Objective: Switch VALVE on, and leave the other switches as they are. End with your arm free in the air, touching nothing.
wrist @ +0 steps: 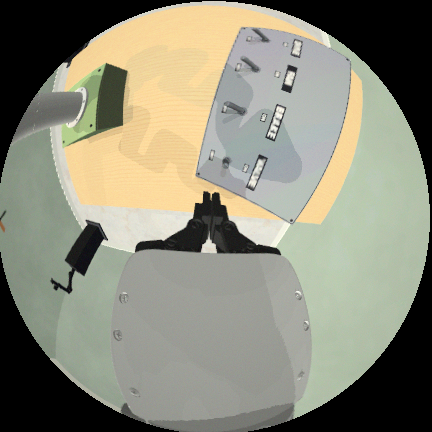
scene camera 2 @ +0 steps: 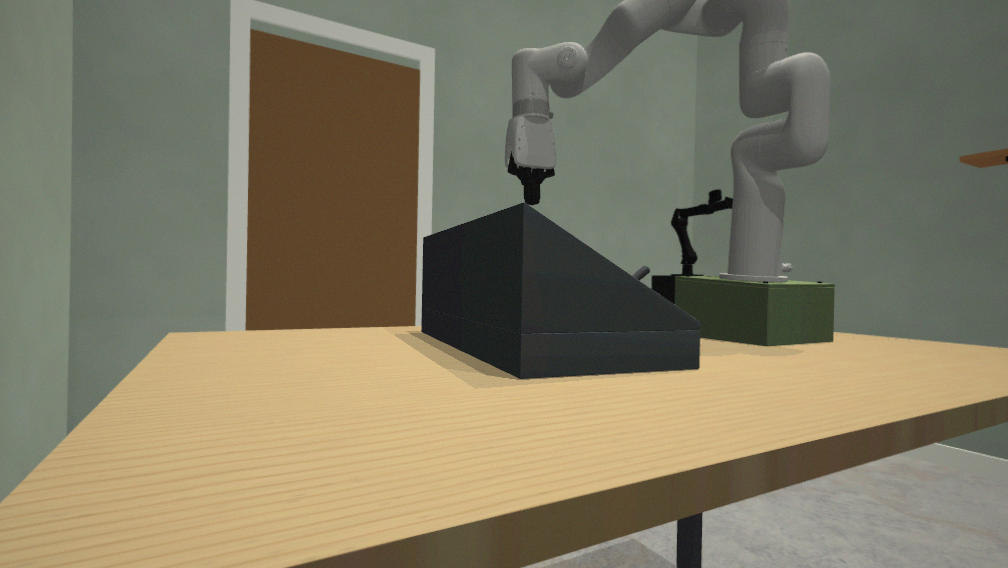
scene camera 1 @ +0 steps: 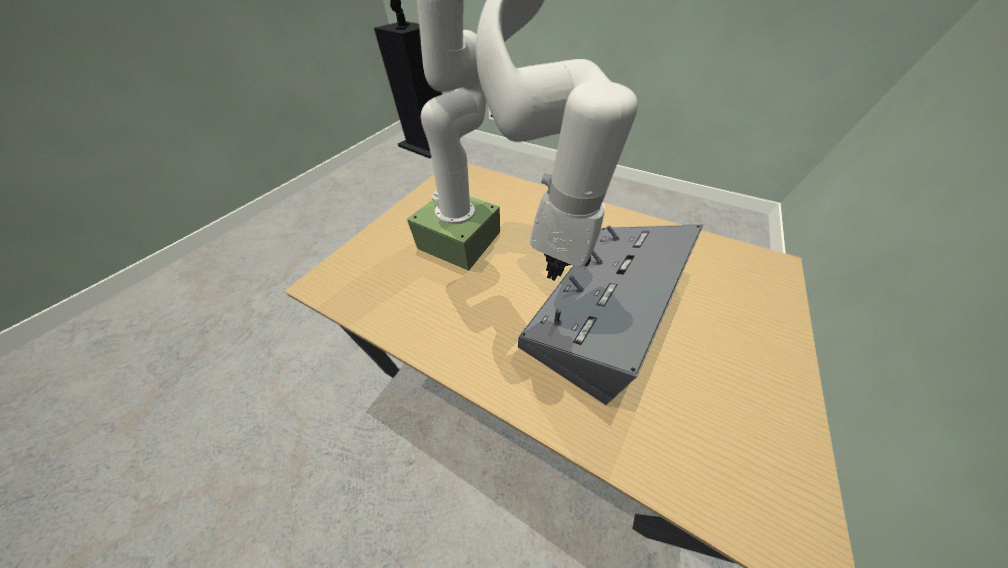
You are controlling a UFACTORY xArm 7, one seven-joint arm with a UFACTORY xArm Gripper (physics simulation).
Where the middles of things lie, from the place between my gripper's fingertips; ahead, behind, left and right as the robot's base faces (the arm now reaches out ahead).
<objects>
The sloped switch panel [scene camera 2: 513, 289] lies 110 mm ahead of my hand, 190 mm to the left of it and 180 mm below it.
</objects>
